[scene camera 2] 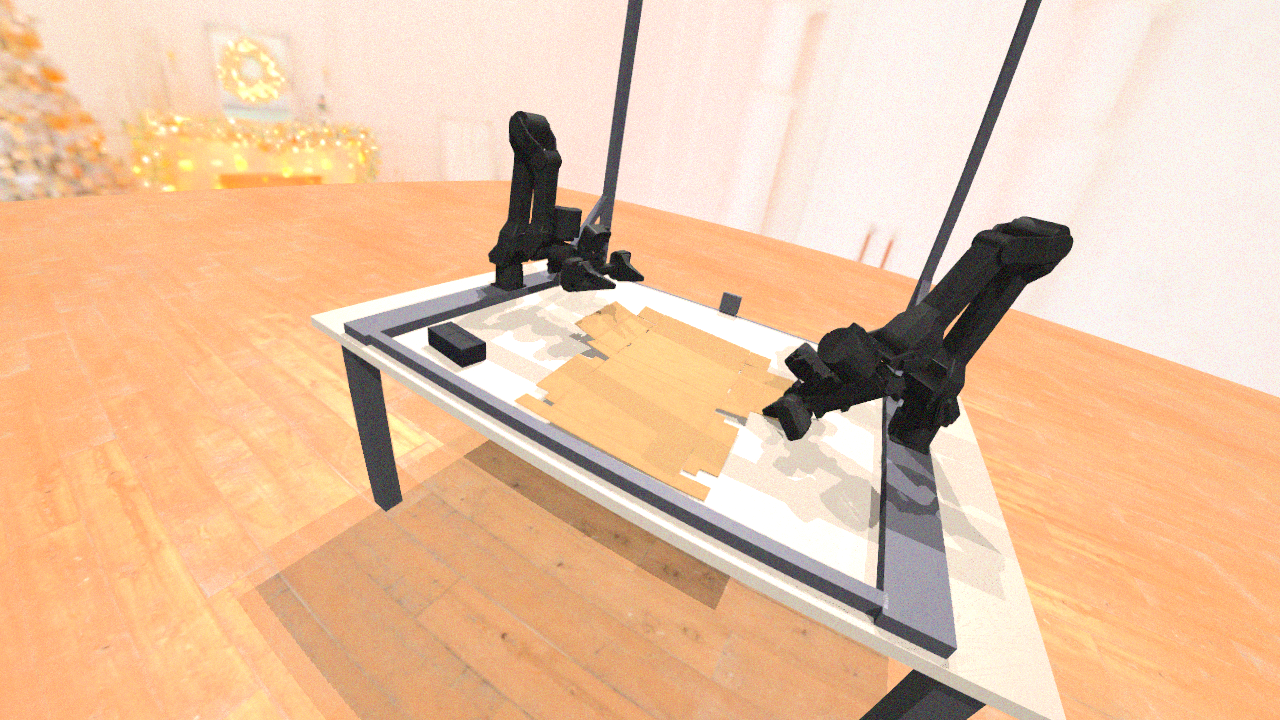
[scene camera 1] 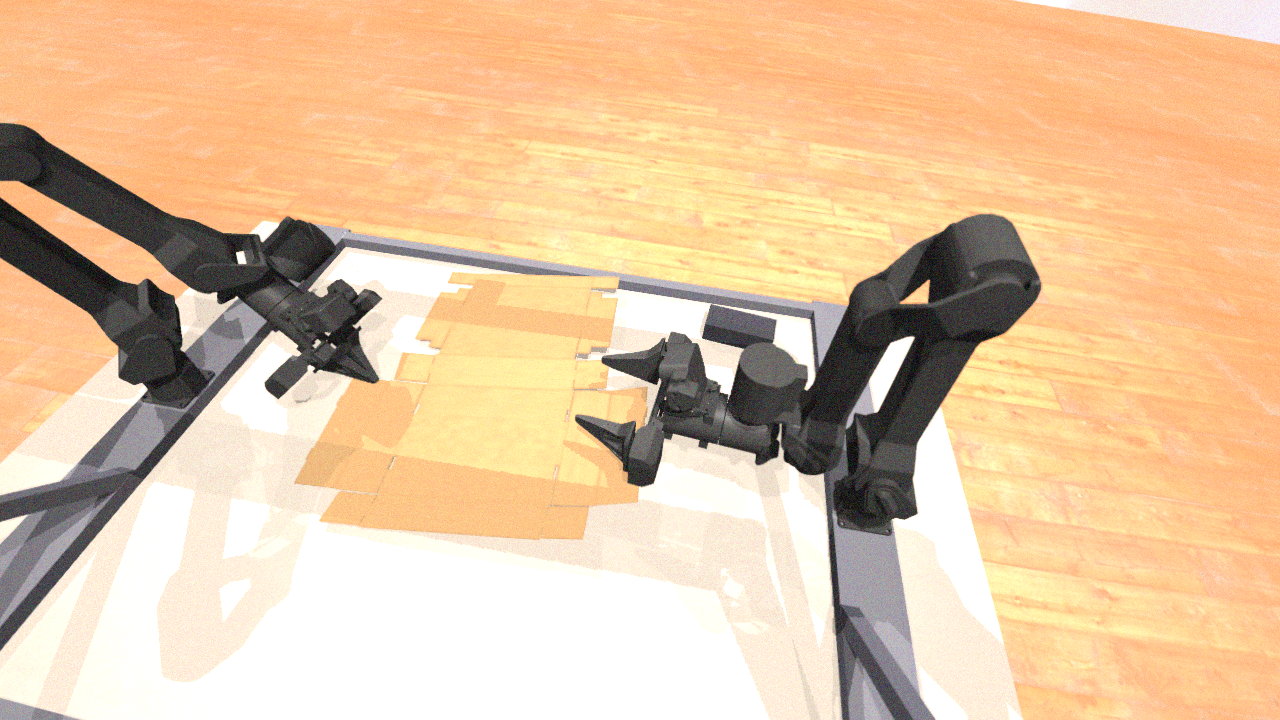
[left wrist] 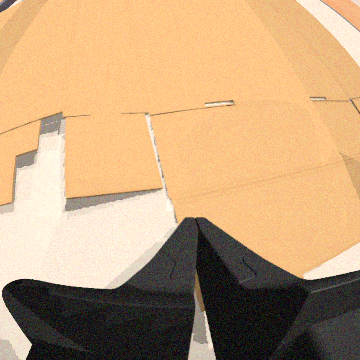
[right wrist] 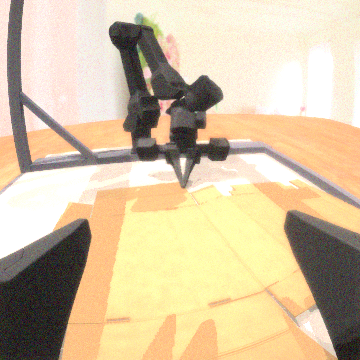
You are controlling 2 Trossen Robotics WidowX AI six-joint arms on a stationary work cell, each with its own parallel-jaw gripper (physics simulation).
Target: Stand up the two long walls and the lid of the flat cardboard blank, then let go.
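Where they show: left gripper, between the fingertips: [scene camera 2: 763, 411] [scene camera 1: 376, 381] [left wrist: 193, 226] [right wrist: 182, 187]; right gripper, between the fingertips: [scene camera 2: 630, 282] [scene camera 1: 589, 387] [right wrist: 189, 225]; left arm's base, origin of its link: [scene camera 2: 908, 439] [scene camera 1: 179, 387]; right arm's base, origin of its link: [scene camera 2: 508, 285] [scene camera 1: 861, 508].
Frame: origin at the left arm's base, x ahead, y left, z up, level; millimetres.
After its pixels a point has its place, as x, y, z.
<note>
The cardboard blank [scene camera 1: 501, 420] @[440, 42, -5] [scene camera 2: 644, 376] @[441, 155, 6] [left wrist: 190, 60] @[357, 55, -13] [right wrist: 175, 260] @[456, 33, -4] lies on the table with its long walls and lid panel down flat. In the left wrist view, some side flaps show thin shadows along their edges. My left gripper [scene camera 1: 375, 381] @[243, 76, -15] [scene camera 2: 768, 412] @[243, 76, -15] [left wrist: 193, 226] @[243, 76, -15] [right wrist: 182, 187] @[243, 76, -15] is shut with its fingertips together and holds nothing. Its tips are by the blank's left edge in scene camera 1; contact is unclear. My right gripper [scene camera 1: 590, 388] @[563, 28, 113] [scene camera 2: 627, 282] @[563, 28, 113] [right wrist: 189, 225] @[563, 28, 113] is open and empty, its fingers above the flaps at the blank's right side in scene camera 1.
A black block [scene camera 1: 739, 326] @[749, 276, 16] [scene camera 2: 456, 343] @[724, 310, 16] lies beyond my right gripper in scene camera 1, near the table's far right corner. A grey metal frame [scene camera 1: 581, 271] [scene camera 2: 913, 519] borders the work area. A small dark post [scene camera 2: 730, 303] @[454, -357, 14] stands at the far edge in scene camera 2.
</note>
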